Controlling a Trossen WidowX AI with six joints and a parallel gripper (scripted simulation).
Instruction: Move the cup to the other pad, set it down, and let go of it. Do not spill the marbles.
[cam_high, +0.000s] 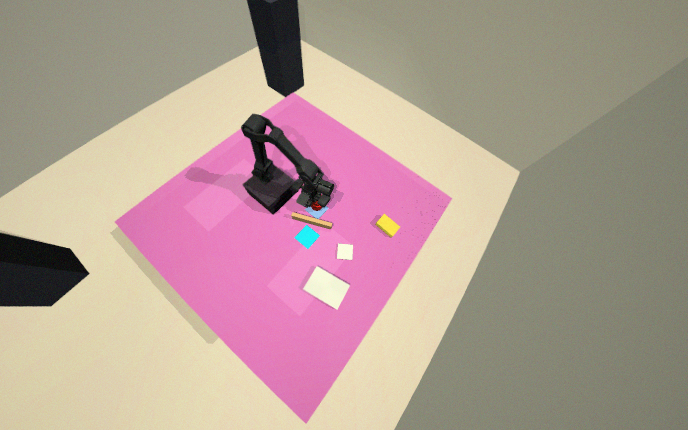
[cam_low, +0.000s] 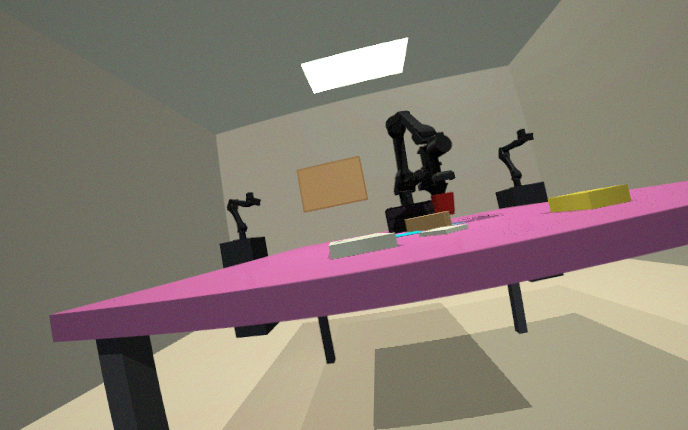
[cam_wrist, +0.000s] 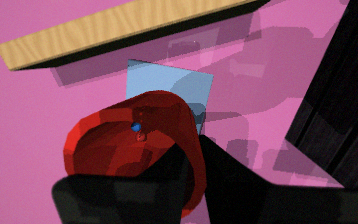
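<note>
Now: gripper tip 5 cm short of the green marble and 2 cm above it. The rest, counted from my gripper tip: red cup (3 cm ahead); then blue marble (5 cm ahead, 2 cm below, 1 cm to the left); then light blue pad (8 cm below, 3 cm ahead).
</note>
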